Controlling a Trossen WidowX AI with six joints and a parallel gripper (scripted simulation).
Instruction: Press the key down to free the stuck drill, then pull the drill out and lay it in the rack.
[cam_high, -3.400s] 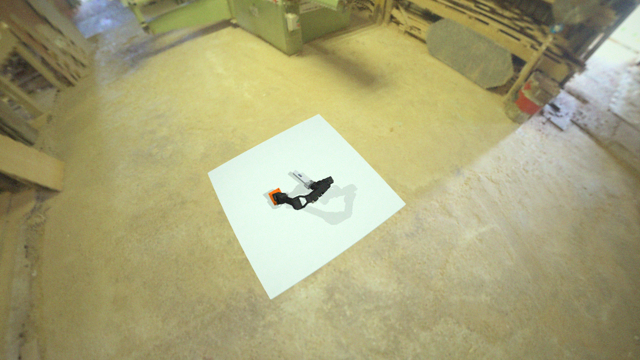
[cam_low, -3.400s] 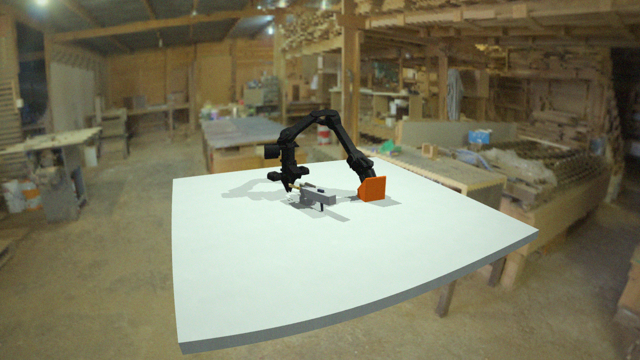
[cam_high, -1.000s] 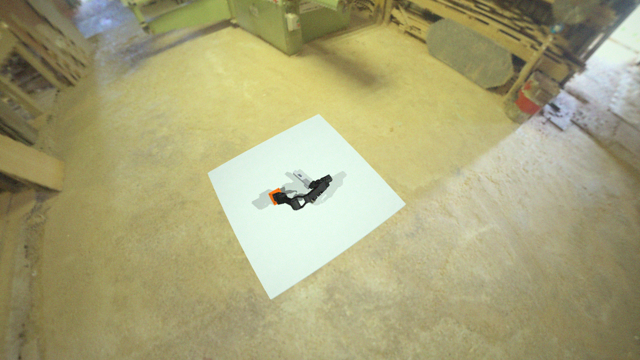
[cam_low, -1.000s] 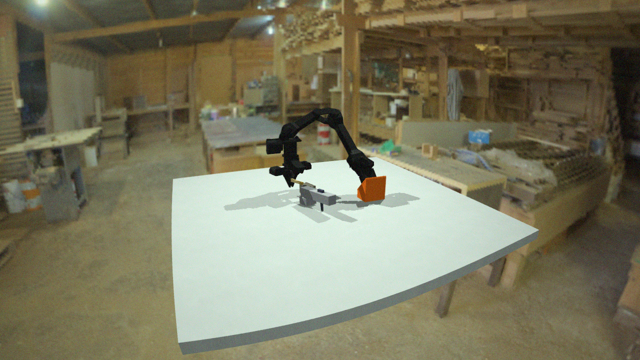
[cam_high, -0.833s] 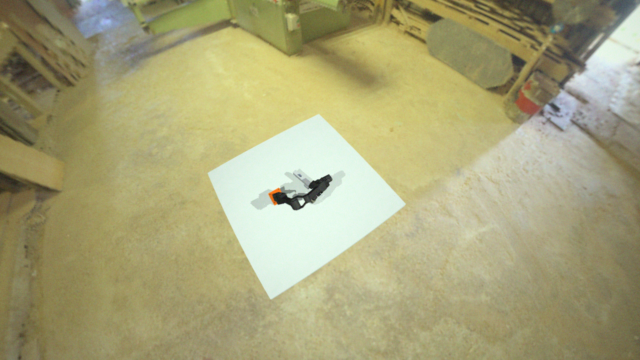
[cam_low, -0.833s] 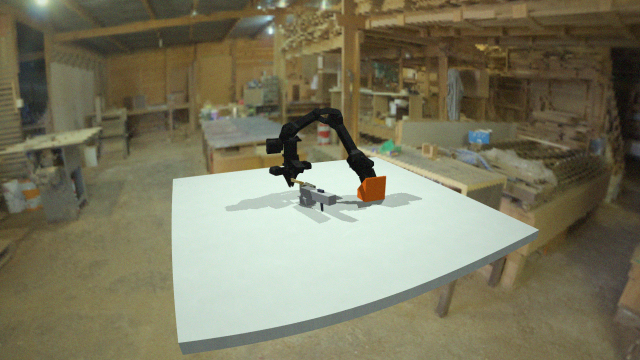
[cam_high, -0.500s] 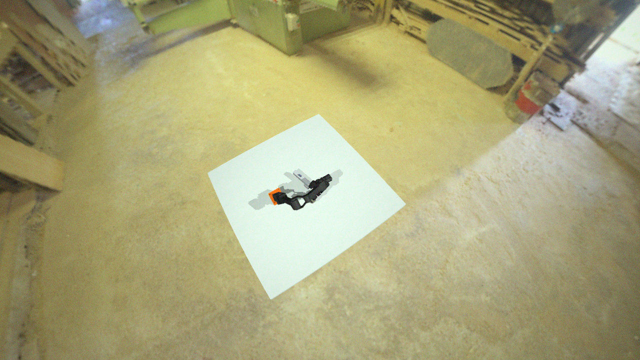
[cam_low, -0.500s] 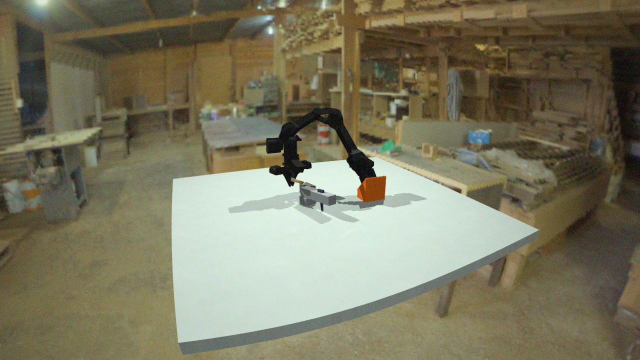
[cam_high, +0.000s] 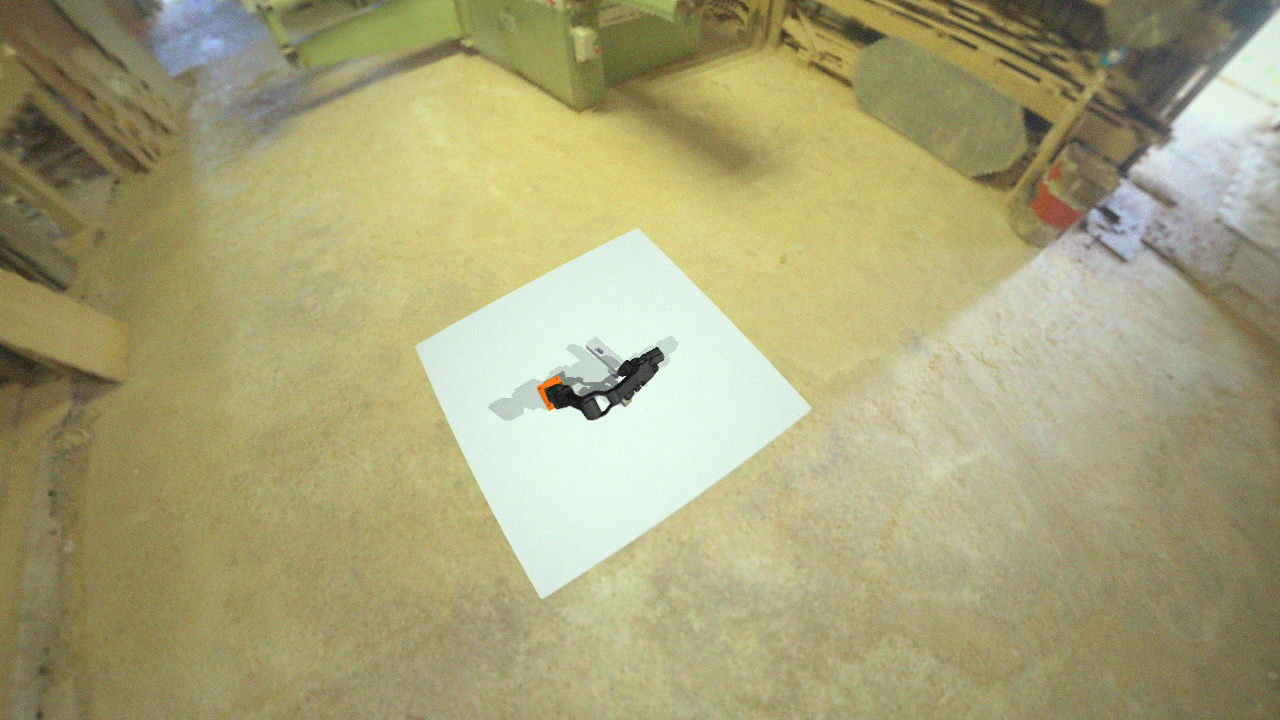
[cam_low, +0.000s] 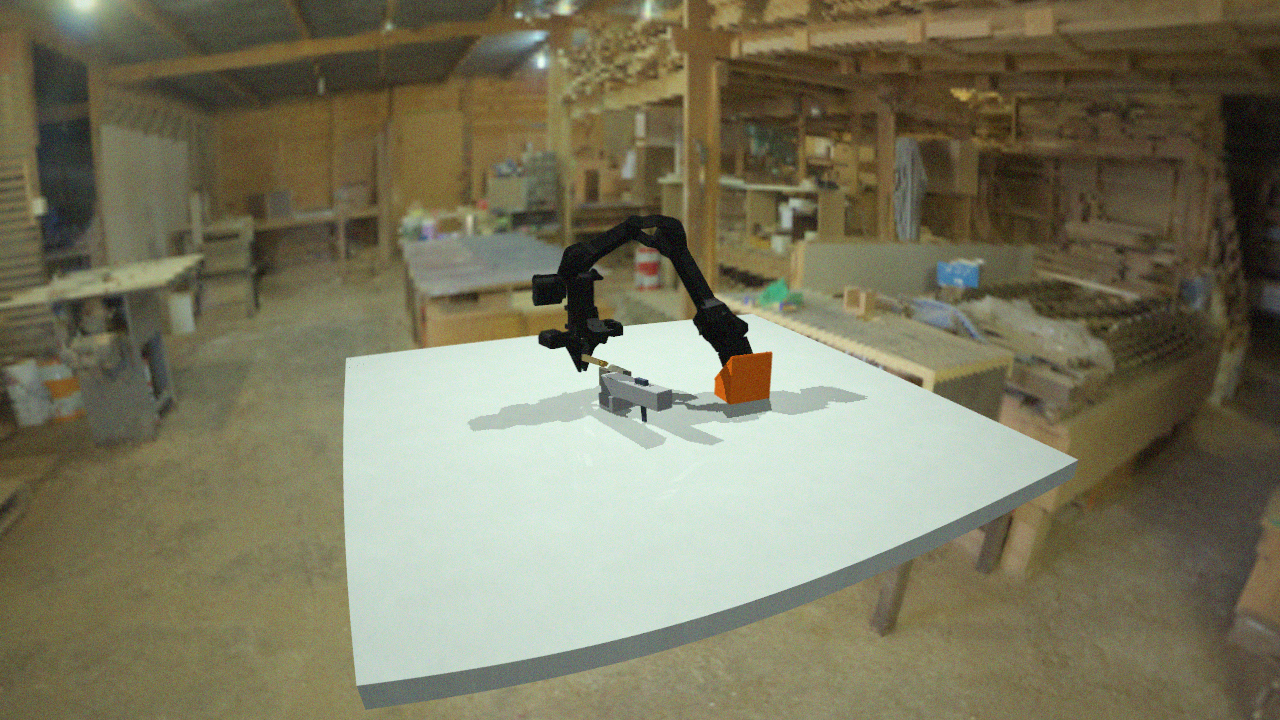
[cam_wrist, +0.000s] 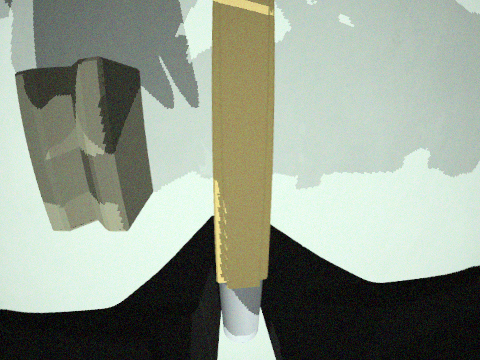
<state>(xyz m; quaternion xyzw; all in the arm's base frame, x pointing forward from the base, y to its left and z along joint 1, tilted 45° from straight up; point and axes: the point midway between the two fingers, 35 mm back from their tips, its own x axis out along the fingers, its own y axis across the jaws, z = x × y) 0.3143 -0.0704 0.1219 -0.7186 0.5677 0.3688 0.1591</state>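
Right now the drill is 1 cm behind my gripper tip, 4 cm to the left of it and 4 cm above it. From my gripper tip the other things lie so: grey block 6 cm behind, 19 cm to the left, 1 cm above; dark blue key 7 cm behind, 22 cm to the left, 1 cm above; tan stepped rack 7 cm behind, 1 cm to the left, 2 cm below.
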